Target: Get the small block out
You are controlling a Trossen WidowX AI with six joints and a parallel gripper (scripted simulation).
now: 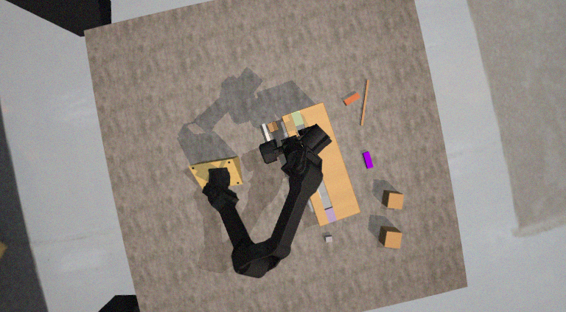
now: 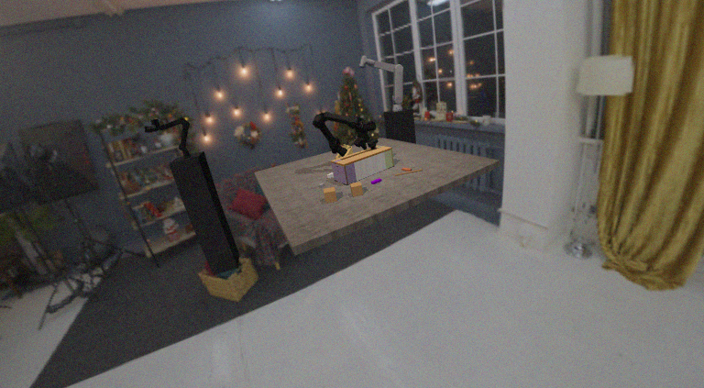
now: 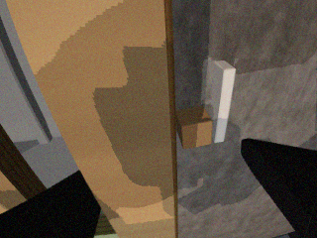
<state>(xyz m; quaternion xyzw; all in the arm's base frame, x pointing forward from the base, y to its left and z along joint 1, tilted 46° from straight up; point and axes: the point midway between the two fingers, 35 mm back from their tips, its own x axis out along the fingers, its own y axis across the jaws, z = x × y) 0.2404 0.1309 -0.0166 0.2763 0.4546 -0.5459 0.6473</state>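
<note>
The tan block is 30 mm behind my gripper tip, 40 mm to the left of it and 80 mm below it. Round my gripper tip: grey cube (130 mm ahead, 400 mm to the right, 90 mm below); then thin stick (300 mm ahead, 110 mm to the left, 100 mm below); then box (70 mm ahead, 110 mm to the right, 40 mm below).
</note>
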